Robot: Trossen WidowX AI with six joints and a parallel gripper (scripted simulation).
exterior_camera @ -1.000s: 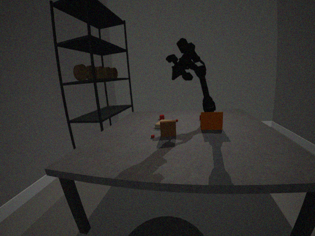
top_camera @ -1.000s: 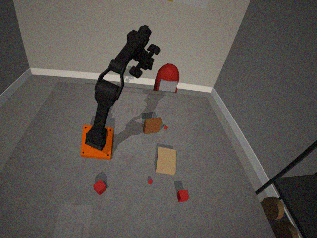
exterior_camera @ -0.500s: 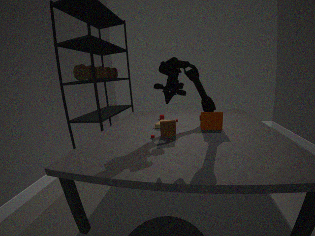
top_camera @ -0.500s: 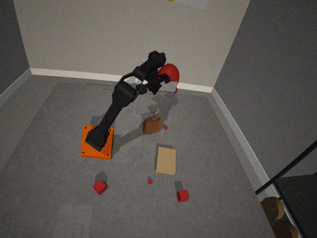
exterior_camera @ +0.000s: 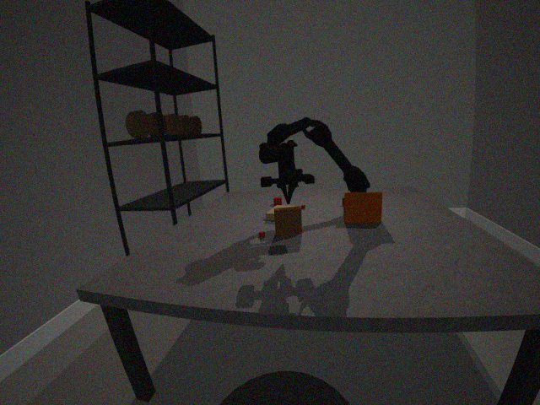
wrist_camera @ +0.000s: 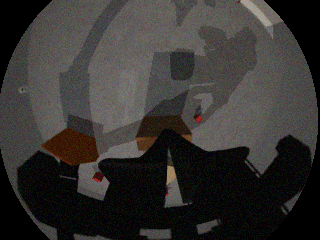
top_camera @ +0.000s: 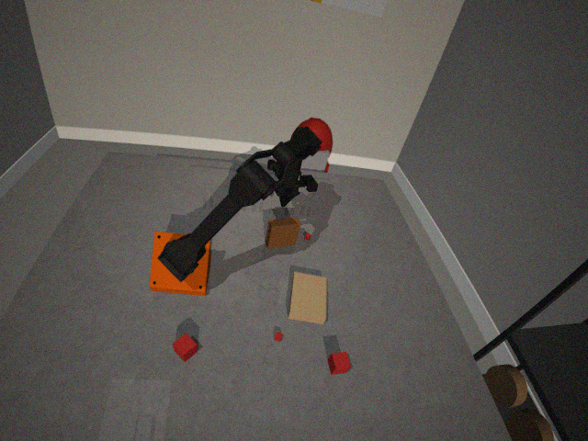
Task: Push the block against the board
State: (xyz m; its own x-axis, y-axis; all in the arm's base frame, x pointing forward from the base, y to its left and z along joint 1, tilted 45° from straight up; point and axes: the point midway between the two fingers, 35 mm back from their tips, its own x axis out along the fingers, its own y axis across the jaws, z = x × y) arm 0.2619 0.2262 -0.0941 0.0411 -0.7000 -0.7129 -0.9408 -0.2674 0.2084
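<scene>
Right now my gripper tip is 10 mm short of the square block, 40 mm to the left of it and 80 mm above it. The rest, counted from my gripper tip: board (90 mm ahead, 260 mm to the right, 110 mm below).
</scene>
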